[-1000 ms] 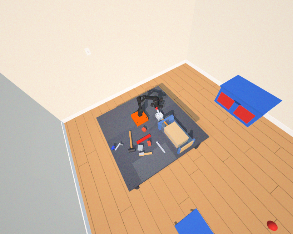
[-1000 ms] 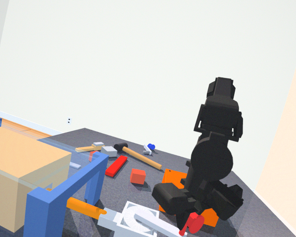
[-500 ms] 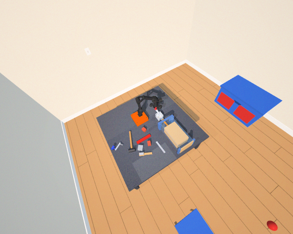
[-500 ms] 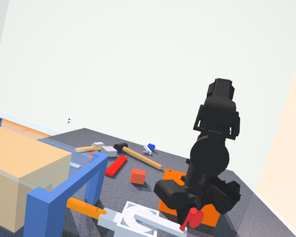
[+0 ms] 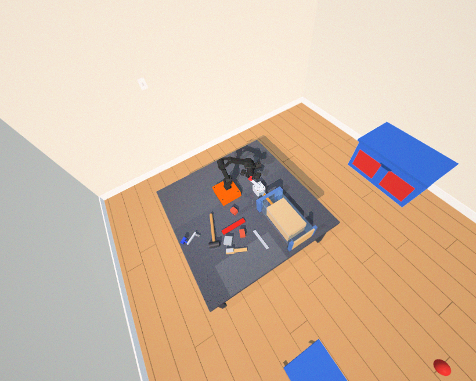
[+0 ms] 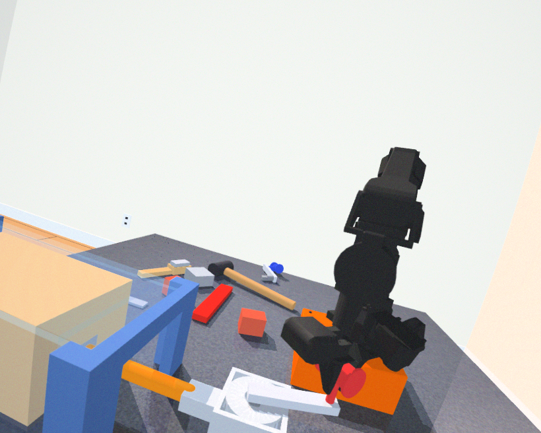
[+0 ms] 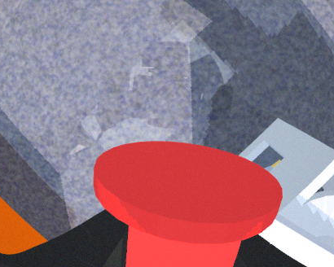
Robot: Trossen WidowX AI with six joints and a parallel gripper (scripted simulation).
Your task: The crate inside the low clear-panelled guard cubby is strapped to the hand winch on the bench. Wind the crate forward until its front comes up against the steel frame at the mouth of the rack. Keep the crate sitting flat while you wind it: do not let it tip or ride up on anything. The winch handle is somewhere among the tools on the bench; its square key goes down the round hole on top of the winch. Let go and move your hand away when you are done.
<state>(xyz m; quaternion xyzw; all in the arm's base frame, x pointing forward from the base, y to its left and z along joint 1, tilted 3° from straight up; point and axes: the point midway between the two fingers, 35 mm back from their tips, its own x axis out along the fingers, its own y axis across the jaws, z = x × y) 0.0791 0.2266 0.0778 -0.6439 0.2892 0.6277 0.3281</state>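
The blue frame is 260 mm ahead of my gripper tip, 20 mm to the left of it and 10 mm below it. From my gripper tip the other things lie so: white winch: 90 mm below, 80 mm ahead, 10 mm to the left; then winch handle: 40 mm ahead, 10 mm to the left, 10 mm below; then red knob: 20 mm above.
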